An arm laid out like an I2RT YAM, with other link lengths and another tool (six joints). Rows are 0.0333 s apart.
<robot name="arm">
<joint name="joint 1" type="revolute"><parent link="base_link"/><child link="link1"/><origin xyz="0 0 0.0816" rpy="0 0 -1.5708"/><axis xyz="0 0 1"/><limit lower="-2.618" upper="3.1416"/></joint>
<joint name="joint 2" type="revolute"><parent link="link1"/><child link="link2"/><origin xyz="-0.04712 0.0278 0.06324" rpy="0 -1.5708 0"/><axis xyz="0 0 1"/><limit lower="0" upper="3.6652"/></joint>
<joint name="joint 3" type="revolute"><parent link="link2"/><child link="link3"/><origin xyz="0 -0.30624 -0.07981" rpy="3.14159 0 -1.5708"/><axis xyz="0 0 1"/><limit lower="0" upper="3.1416"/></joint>
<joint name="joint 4" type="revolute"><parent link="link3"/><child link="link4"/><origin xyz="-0.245 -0.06 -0.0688"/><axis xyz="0 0 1"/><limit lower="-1.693" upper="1.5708"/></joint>
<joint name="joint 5" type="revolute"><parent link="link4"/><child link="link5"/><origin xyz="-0.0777 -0.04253 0.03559" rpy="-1.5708 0 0"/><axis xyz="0 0 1"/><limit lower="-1.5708" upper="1.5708"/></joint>
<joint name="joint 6" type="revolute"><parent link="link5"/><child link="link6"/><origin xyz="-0.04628 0 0.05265" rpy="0 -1.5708 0"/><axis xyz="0 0 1"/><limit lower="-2.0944" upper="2.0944"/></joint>
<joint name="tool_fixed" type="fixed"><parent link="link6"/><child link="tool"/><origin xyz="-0.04 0.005 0.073" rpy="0 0.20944 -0.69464"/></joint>
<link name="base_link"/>
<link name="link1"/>
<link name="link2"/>
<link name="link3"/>
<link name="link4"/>
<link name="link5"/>
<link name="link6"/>
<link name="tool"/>
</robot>
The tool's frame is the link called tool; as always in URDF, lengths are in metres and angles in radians.
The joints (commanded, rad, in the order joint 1, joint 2, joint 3, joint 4, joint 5, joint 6), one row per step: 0.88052, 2.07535, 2.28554, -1.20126, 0.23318, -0.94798; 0.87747, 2.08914, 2.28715, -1.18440, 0.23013, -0.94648; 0.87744, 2.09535, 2.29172, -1.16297, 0.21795, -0.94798; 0.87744, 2.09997, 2.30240, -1.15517, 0.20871, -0.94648; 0.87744, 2.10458, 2.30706, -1.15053, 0.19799, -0.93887; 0.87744, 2.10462, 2.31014, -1.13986, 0.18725, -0.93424; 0.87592, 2.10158, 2.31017, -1.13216, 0.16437, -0.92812; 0.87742, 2.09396, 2.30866, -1.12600, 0.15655, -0.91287; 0.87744, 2.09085, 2.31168, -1.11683, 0.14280, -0.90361; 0.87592, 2.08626, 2.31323, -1.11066, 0.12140, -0.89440; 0.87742, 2.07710, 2.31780, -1.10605, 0.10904, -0.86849; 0.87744, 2.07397, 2.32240, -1.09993, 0.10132, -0.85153; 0.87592, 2.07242, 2.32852, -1.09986, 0.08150, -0.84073; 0.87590, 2.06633, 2.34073, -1.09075, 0.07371, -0.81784; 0.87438, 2.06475, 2.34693, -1.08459, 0.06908, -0.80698; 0.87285, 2.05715, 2.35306, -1.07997, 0.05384, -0.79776; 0.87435, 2.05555, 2.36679, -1.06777, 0.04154, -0.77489
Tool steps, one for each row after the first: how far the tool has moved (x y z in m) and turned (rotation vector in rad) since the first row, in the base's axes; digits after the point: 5 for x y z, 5 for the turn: 0.00467, 0.00369, -0.00423, 0.00601, -0.00063, -0.00259; 0.00666, 0.00846, -0.00312, 0.02691, -0.00588, 0.00542; 0.00757, 0.01131, -0.00064, 0.04319, -0.00846, 0.00951; 0.00800, 0.01368, -0.00048, 0.05635, -0.00246, 0.00949; 0.00825, 0.01592, 0.00215, 0.07484, -0.00307, 0.01213; 0.00714, 0.01753, 0.00510, 0.09804, 0.00635, 0.01910; 0.00568, 0.01808, 0.00971, 0.11920, 0.00827, 0.01336; 0.00509, 0.01974, 0.01400, 0.14257, 0.01019, 0.01467; 0.00381, 0.02072, 0.01826, 0.16731, 0.01890, 0.01904; 0.00187, 0.02115, 0.02604, 0.20048, 0.02405, 0.00853; 0.00177, 0.02194, 0.03069, 0.22338, 0.02616, 0.00083; 0.00058, 0.02262, 0.03430, 0.24411, 0.03783, 0.00336; 0.00047, 0.02312, 0.04386, 0.28027, 0.03394, -0.00721; 0.00130, 0.02331, 0.04818, 0.29861, 0.03204, -0.01288; -0.00021, 0.02274, 0.05550, 0.32418, 0.03374, -0.01006; -0.00070, 0.02484, 0.06400, 0.36223, 0.03381, -0.01509
